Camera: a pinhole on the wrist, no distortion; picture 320 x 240 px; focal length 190.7 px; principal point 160.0 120.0 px. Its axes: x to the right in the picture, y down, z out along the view. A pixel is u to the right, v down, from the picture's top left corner.
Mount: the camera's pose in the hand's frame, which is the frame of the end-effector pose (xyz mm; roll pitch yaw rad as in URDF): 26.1 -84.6 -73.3 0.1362 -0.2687 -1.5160
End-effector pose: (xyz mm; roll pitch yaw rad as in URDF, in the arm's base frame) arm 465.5 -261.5 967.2 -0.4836 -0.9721 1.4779
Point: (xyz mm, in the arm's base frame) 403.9 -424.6 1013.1
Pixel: 169.3 85.6
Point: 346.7 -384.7 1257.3
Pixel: 190.4 225.5
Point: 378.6 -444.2 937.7
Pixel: 141.8 34.6
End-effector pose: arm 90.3 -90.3 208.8 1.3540 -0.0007 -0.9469
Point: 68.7 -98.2 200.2
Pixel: 82.1 97.4
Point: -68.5 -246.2 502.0
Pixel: 60.3 157.9
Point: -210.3 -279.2 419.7
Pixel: 127.7 132.3
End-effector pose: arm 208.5 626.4 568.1 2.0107 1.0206 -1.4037
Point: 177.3 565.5 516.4
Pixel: 24.6 230.7
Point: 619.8 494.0 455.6
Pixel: behind the camera
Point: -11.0 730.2 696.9
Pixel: 126.9 27.1
